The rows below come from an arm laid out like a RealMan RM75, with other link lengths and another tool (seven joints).
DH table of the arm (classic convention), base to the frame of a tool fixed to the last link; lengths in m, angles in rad. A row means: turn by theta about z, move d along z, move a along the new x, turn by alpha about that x. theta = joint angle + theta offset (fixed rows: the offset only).
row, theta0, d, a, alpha
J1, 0, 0.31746, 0, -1.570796
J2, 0, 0, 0, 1.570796
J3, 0, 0.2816, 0, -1.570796
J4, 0, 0, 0, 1.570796
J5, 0, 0.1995, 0, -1.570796
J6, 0, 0, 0, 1.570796
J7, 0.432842, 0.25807, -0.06, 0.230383
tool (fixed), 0, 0.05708, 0, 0
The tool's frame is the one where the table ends.
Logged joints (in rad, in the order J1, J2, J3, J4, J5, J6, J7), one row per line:
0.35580 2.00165 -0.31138 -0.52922 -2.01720 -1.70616 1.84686
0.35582 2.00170 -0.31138 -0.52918 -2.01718 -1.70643 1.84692
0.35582 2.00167 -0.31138 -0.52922 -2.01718 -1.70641 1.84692
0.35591 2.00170 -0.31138 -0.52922 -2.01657 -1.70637 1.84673
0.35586 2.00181 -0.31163 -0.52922 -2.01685 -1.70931 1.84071
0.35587 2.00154 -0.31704 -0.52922 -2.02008 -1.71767 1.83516
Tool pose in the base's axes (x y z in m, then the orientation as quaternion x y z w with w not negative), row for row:
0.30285 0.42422 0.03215 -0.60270 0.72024 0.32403 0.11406
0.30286 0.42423 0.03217 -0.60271 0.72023 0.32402 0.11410
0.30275 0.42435 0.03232 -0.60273 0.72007 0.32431 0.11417
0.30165 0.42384 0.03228 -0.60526 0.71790 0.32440 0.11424
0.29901 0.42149 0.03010 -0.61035 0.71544 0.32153 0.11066
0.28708 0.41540 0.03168 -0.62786 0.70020 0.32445 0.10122
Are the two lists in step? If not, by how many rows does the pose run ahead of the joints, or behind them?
The pose runs 1 row ahead of the joints: the pose in row i belongs to the joints in row i + 1.
